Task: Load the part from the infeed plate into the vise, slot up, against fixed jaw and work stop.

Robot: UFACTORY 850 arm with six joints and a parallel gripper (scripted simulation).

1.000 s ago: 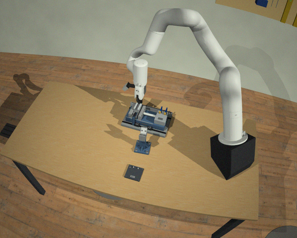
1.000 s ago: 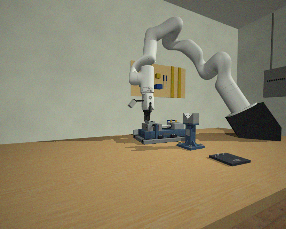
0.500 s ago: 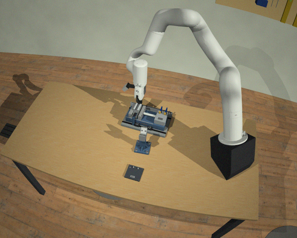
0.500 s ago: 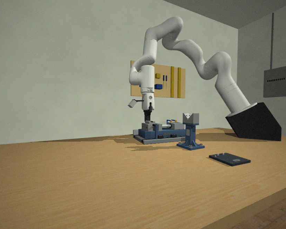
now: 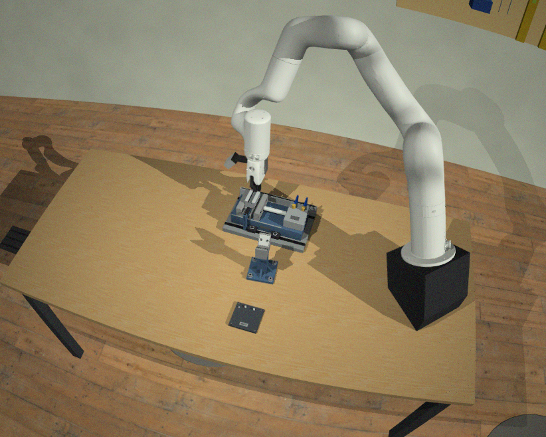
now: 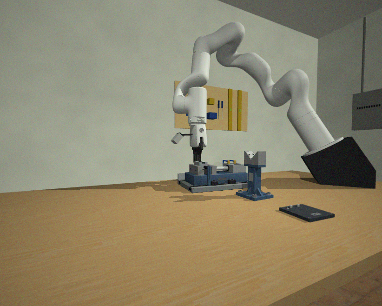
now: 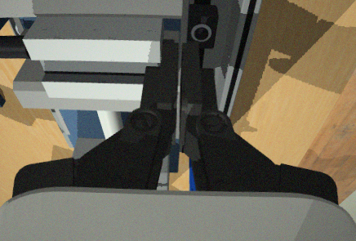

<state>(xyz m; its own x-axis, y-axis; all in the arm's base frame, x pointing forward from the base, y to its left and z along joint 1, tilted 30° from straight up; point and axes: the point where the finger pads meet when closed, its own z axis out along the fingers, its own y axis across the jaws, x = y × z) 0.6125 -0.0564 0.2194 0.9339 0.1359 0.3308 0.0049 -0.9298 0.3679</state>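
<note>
Now: hand 40 mm to the right of the grey block and 20 mm above it. The rest, counted from my hand: grey fixed jaw: 50 mm to the left, 40 mm below, 30 mm ahead; then white cylinder rod: 90 mm behind, 50 mm to the left, 40 mm below; then black work stop rod: 100 mm to the left, 30 mm below.
</note>
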